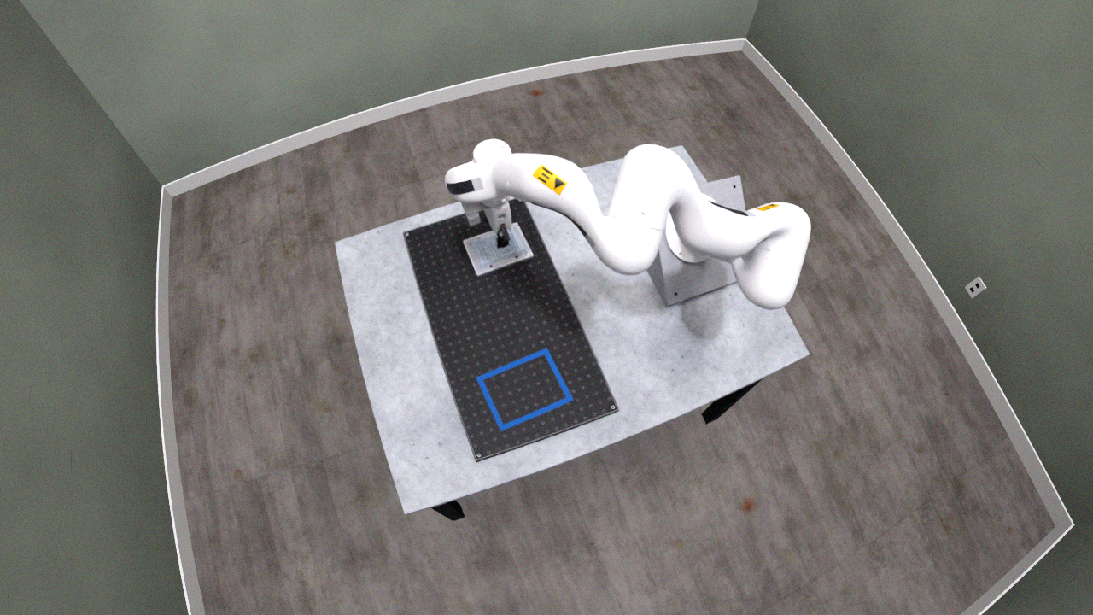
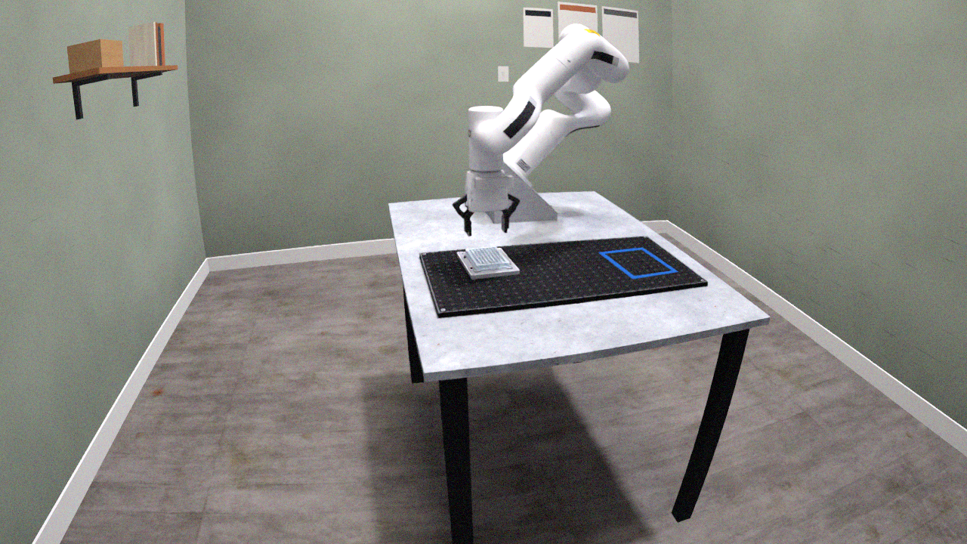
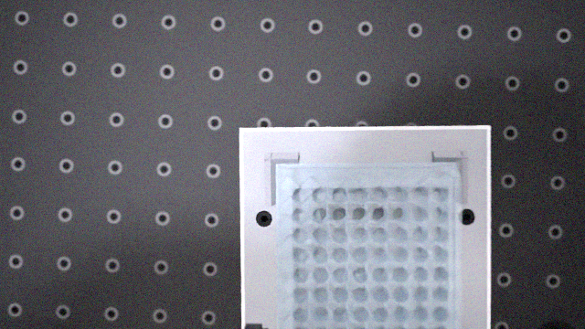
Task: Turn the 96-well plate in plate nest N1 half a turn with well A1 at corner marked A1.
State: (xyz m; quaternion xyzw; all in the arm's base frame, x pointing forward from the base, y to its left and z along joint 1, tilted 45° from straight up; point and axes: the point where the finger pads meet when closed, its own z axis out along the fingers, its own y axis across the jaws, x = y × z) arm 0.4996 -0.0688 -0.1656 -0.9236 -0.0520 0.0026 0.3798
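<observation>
Now: hand 80 mm above the 96-well plate. Also, from my hand: slotted fixture plate: 90 mm below.
</observation>
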